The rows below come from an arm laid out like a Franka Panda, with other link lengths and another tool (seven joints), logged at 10 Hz.
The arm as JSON. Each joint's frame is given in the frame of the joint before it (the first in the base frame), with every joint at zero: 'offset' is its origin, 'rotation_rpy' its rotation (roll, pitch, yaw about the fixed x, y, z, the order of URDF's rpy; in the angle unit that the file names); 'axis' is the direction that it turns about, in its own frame. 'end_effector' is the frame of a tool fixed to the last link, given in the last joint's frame.
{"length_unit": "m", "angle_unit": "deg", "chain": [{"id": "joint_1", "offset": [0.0, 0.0, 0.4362], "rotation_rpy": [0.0, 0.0, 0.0], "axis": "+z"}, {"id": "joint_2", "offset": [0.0, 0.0, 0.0], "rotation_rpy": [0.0, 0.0, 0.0], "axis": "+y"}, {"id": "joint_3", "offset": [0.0, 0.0, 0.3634], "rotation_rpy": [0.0, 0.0, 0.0], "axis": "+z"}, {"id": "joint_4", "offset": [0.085, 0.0, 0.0], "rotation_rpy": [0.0, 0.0, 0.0], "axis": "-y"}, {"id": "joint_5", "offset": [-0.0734, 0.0, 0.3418], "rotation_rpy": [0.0, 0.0, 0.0], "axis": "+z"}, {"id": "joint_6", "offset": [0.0, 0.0, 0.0], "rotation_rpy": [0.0, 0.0, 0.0], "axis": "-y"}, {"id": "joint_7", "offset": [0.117, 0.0, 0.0], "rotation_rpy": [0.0, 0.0, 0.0], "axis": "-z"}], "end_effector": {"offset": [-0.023, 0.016, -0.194], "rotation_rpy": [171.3, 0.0, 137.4]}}
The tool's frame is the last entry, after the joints.
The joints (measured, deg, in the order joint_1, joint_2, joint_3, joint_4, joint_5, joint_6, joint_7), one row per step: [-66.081 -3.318 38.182 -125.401 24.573 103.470 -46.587]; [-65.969 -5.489 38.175 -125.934 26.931 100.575 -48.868]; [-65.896 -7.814 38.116 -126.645 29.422 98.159 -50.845]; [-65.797 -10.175 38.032 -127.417 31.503 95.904 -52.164]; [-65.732 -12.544 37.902 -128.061 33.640 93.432 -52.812]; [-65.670 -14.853 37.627 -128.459 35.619 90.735 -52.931]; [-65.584 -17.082 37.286 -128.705 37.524 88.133 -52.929]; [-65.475 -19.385 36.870 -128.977 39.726 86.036 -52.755]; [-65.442 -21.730 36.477 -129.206 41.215 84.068 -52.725]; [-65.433 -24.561 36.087 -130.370 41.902 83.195 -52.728]
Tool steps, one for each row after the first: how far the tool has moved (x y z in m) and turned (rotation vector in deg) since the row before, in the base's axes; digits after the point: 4 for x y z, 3 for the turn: [-0.0071 0.0150 0.0087 2.017 -0.454 1.762]; [-0.0065 0.0144 0.0084 1.767 -0.743 1.206]; [-0.0069 0.0138 0.0076 1.326 -0.409 0.825]; [-0.0067 0.0142 0.0084 1.410 -0.144 0.287]; [-0.0065 0.0135 0.0095 1.367 0.068 -0.039]; [-0.0056 0.0129 0.0100 1.265 -0.080 -0.075]; [-0.0038 0.0125 0.0104 1.113 -0.560 -0.495]; [-0.0050 0.0105 0.0094 0.450 -0.464 -0.119]; [-0.0082 0.0076 0.0035 -0.830 -0.193 -0.480]
